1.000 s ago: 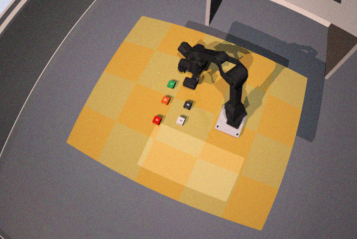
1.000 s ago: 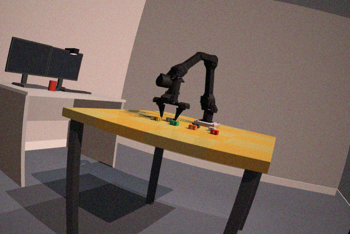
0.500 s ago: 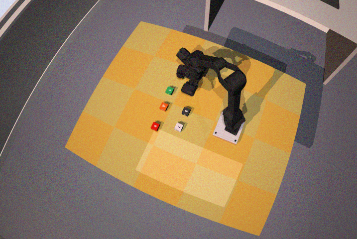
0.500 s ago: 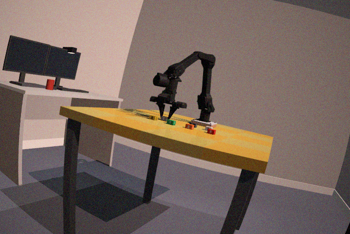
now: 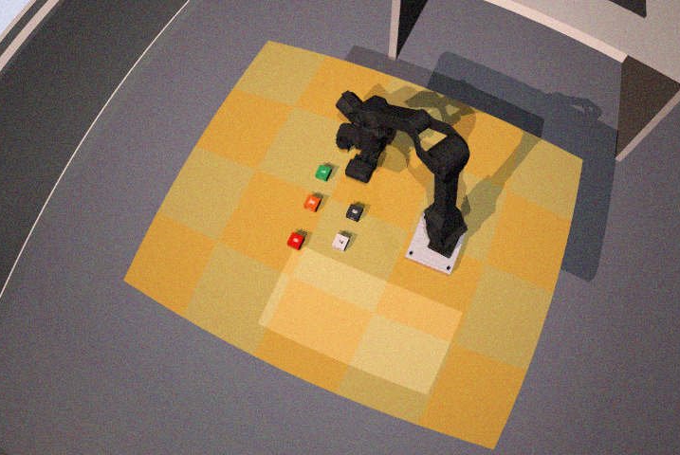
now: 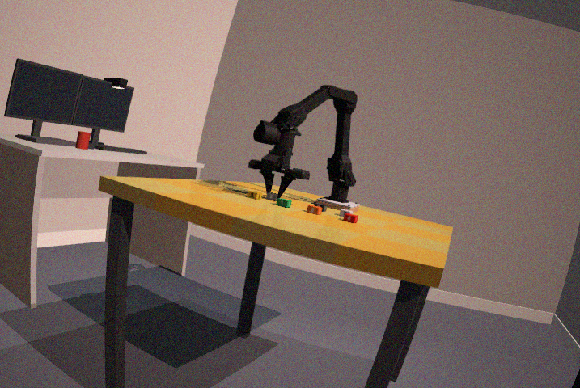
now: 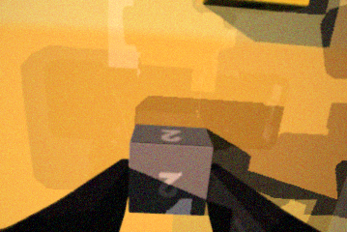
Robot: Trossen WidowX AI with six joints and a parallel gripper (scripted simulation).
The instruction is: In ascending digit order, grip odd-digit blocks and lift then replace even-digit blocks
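My gripper tip is now 150 mm to the right of the dark block and 30 mm past it. The rest, counted from my gripper tip: green block 90 mm to the left, 90 mm ahead; yellow block 90 mm ahead, 20 mm to the right; grey block right at my gripper tip.
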